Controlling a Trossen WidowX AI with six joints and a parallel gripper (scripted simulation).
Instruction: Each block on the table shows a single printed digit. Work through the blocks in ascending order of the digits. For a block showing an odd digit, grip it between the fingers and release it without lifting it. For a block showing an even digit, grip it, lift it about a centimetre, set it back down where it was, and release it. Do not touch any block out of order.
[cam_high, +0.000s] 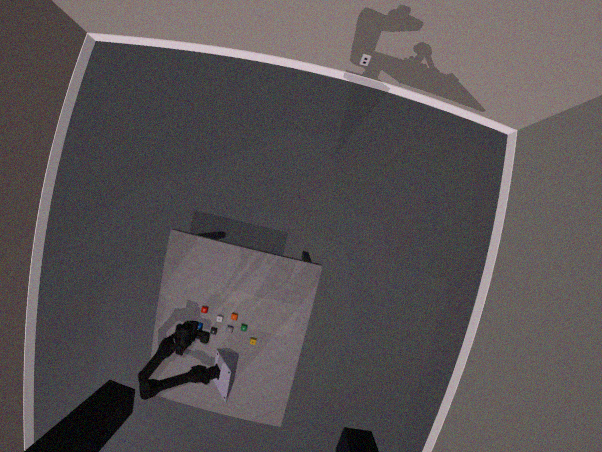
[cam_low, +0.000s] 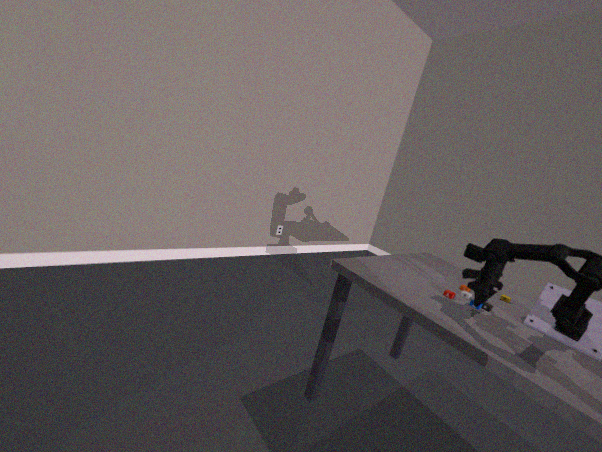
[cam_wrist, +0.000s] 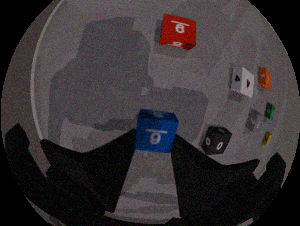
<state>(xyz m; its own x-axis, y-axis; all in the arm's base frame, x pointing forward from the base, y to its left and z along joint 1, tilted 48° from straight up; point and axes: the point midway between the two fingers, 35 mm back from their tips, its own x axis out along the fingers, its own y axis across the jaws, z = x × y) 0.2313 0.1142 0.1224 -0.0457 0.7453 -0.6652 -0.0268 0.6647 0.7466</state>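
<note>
My gripper tip is now 10 mm short of the blue block. Also, from my gripper tip: dark block (10 mm behind, 90 mm to the right, 10 mm below); orange block (120 mm ahead, 190 mm to the right, 10 mm below); red block (110 mm ahead, 10 mm to the right, 10 mm below).
</note>
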